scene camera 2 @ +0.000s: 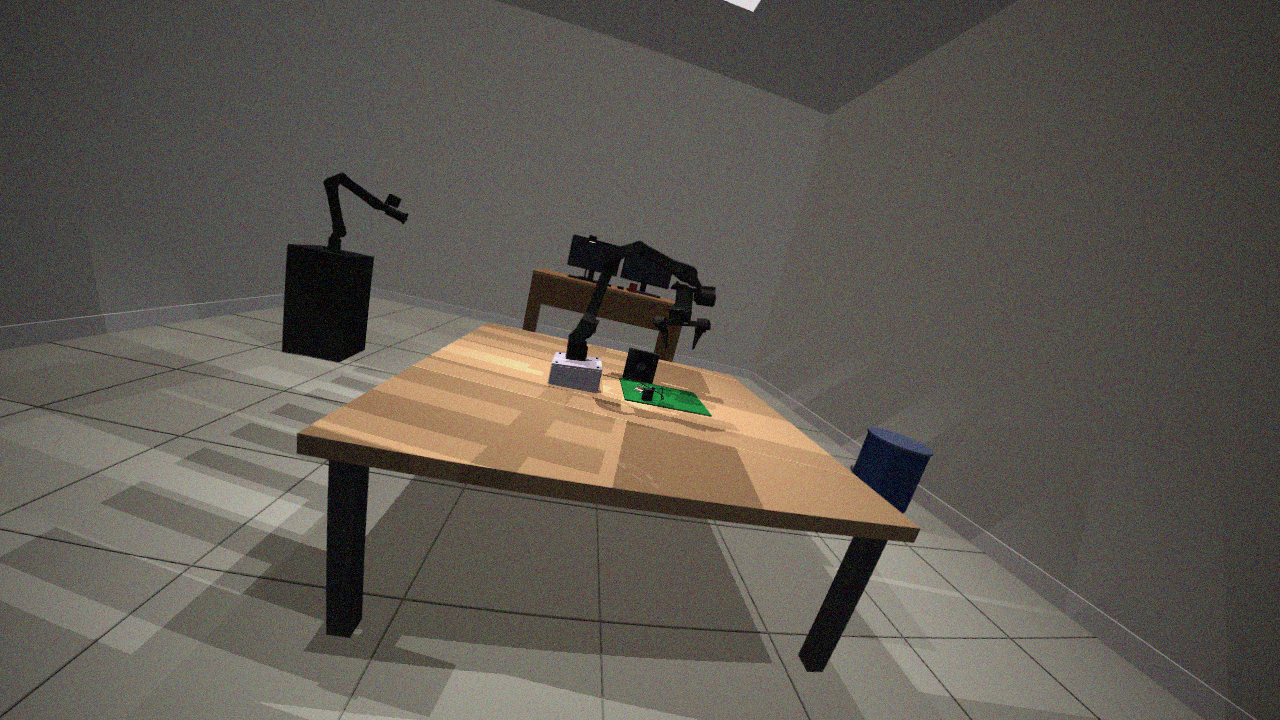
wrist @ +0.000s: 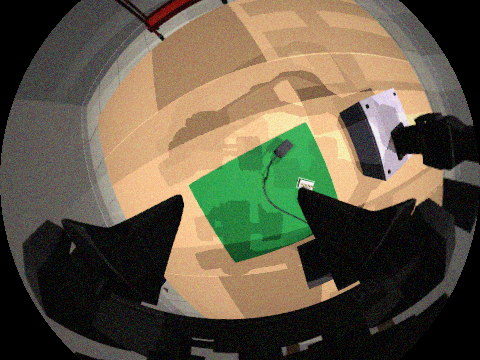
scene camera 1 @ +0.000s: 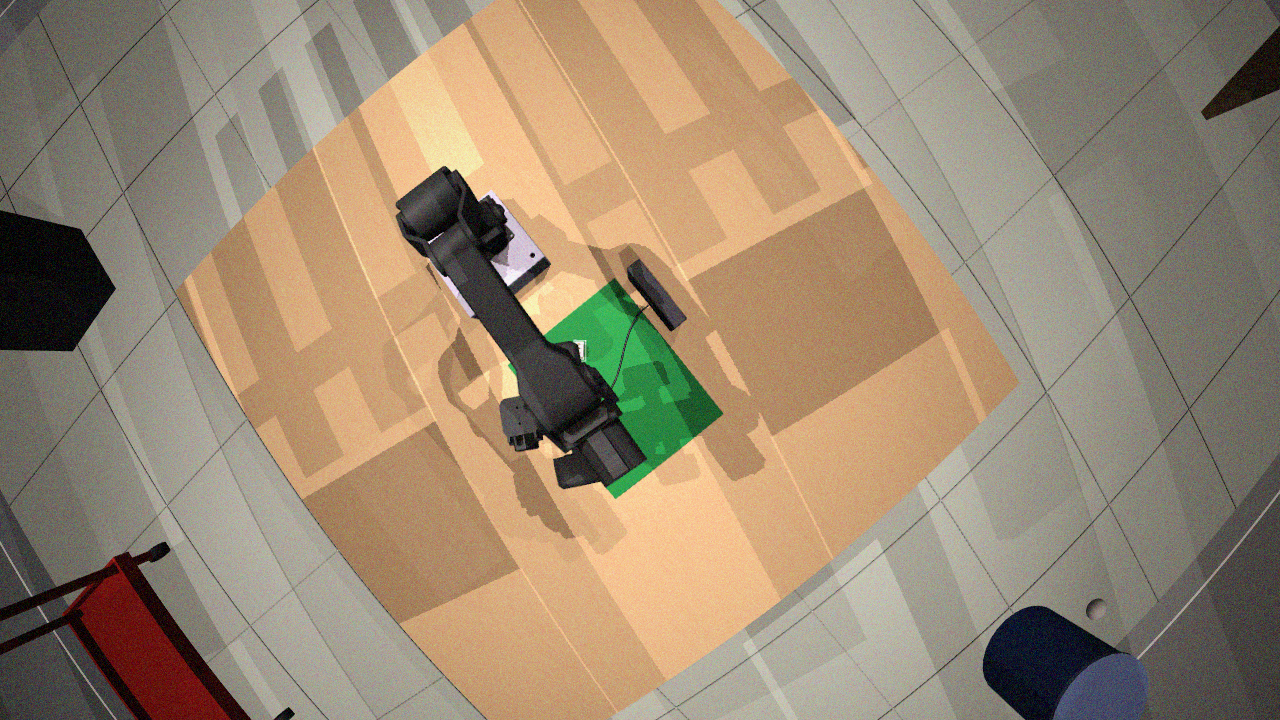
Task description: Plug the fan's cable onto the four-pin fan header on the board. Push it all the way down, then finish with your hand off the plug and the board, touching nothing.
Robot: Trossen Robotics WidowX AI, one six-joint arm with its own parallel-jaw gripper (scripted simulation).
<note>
My gripper (scene camera 1: 563, 424) is open and holds nothing. Further things: a green board (scene camera 1: 664, 406) and a dark fan (scene camera 2: 639, 363).
My gripper also shows in scene camera 2 (scene camera 2: 679, 348) and in the wrist view (wrist: 241, 197). The green board is seen too in scene camera 2 (scene camera 2: 675, 399) and in the wrist view (wrist: 232, 198). The dark fan also shows in the wrist view (wrist: 316, 270).
</note>
